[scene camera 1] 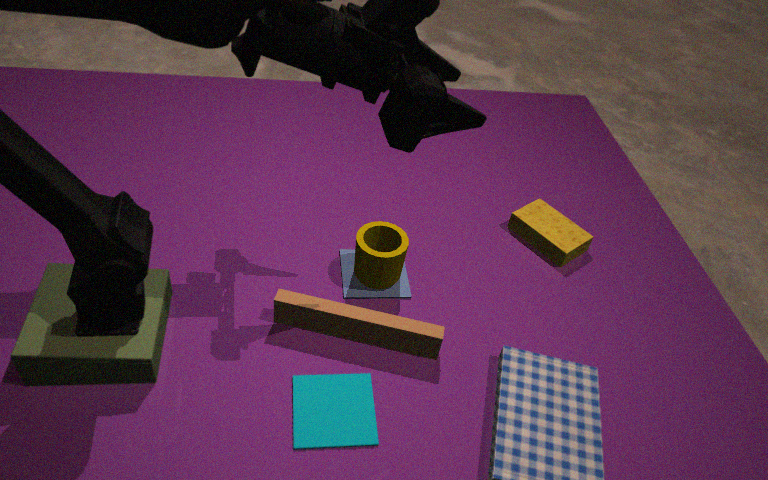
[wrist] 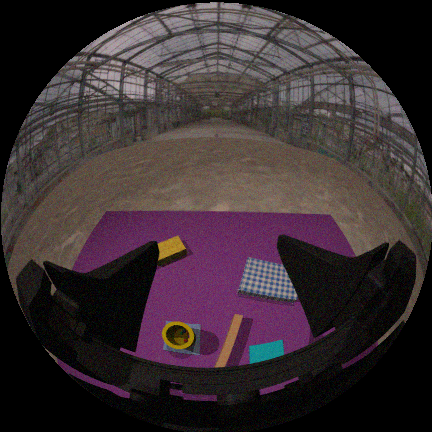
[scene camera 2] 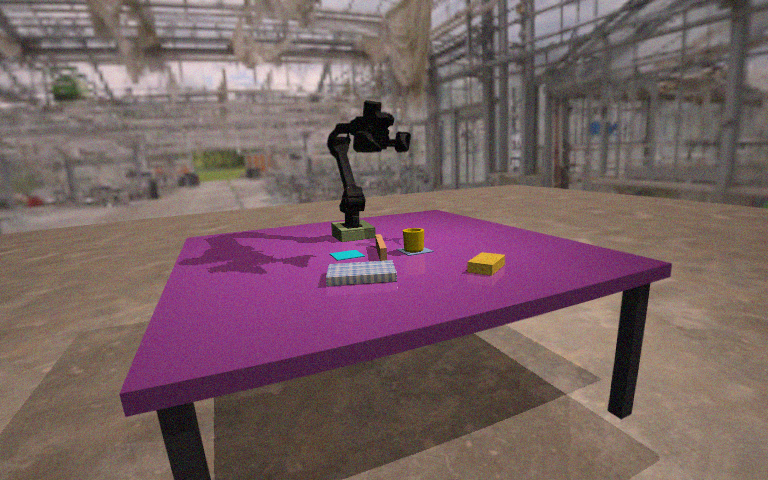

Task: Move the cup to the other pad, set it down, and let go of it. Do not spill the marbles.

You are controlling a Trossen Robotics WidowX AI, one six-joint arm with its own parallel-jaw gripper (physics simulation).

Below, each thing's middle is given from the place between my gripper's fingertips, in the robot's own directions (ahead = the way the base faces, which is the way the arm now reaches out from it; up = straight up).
My hand is 320 mm above the wooden bar (scene camera 1: 385, 330), 90 mm past it and 20 mm to the left of it. Round my hand: teal pad (scene camera 1: 333, 410) 340 mm below, 130 mm behind, 120 mm to the right.
